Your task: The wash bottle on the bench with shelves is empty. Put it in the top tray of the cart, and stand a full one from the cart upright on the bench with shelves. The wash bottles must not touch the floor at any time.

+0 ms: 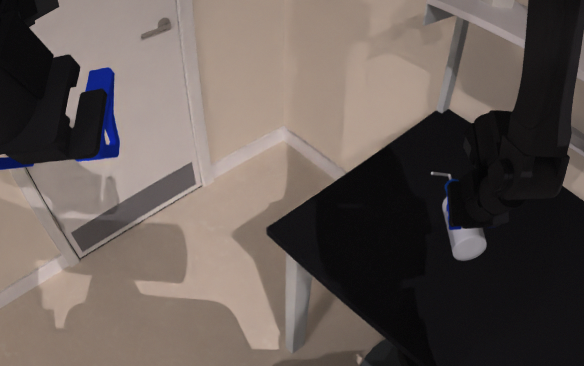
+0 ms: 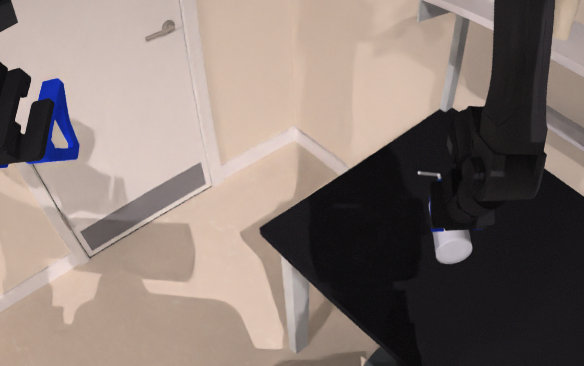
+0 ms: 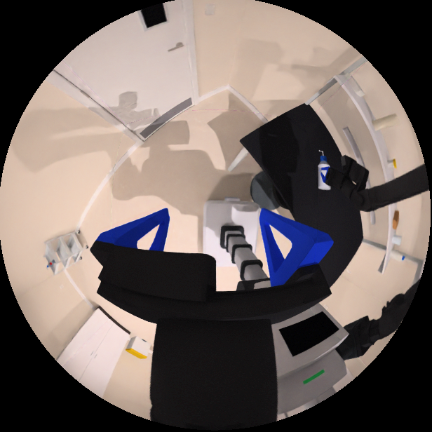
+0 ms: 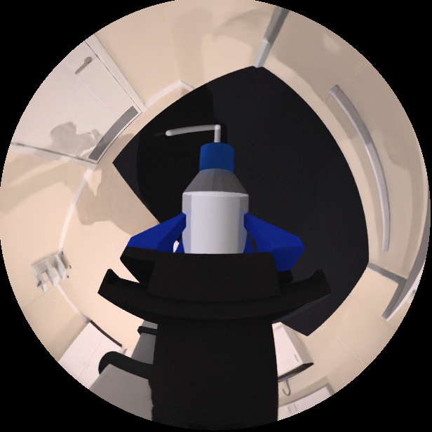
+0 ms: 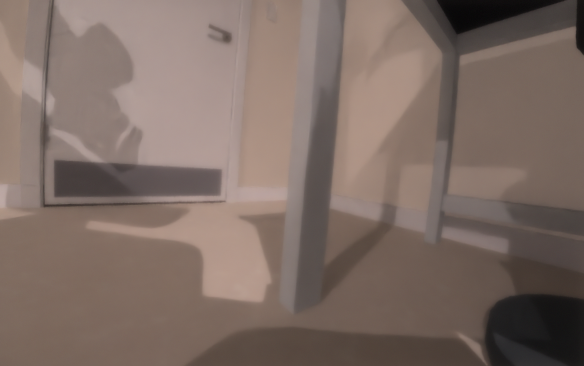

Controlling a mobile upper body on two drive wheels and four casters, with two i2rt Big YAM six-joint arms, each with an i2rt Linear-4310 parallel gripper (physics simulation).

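Places are measured from the left arm's base along level axes (x ahead, y left, z up), in centimetres.
Pixels of known places: left gripper, between the fingertips: (image 1: 72,154) (image 2: 40,156); right gripper, between the fingertips: (image 1: 458,214) (image 2: 445,216).
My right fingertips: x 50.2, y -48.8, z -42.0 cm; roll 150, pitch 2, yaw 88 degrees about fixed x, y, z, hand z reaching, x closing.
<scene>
Behind a point stands the place of what it marks.
A wash bottle (image 1: 467,245) @[z -39.7, x 42.1, y -47.3 cm] (image 2: 453,248) @[z -39.7, x 42.1, y -47.8 cm] (image 3: 324,182) (image 4: 217,200) with a white body, blue cap and bent spout is clasped in my right gripper (image 1: 461,212) @[z -42.0, x 50.2, y -48.8 cm] (image 4: 214,212), which is shut on it. It appears raised above the black bench top (image 1: 350,240) @[z -64.8, x 62.6, y -33.8 cm] (image 2: 340,240) @[z -64.8, x 62.8, y -33.3 cm] (image 3: 280,145) (image 4: 300,150); its exact height is unclear. My left gripper (image 3: 214,212) is open and empty, off to the side of the bench. A small white cart (image 3: 75,240) (image 4: 60,265) with several trays stands far off. Small red and blue spots show at its top; a full wash bottle cannot be made out.
The bench's shelves (image 3: 369,112) hold several items. A bench leg (image 1: 297,305) @[z -98.1, x 63.8, y -23.3 cm] (image 5: 312,165) @[z -117.7, x 64.0, y -23.5 cm] and a dark round bin (image 3: 264,192) (image 5: 535,330) stand by the near bench edge. A door (image 1: 120,100) @[z -73.0, x 132.9, y 44.0 cm] (image 5: 170,100) @[z -89.6, x 131.7, y 45.3 cm] is at the back. A white cabinet (image 3: 92,350) stands at lower left.
</scene>
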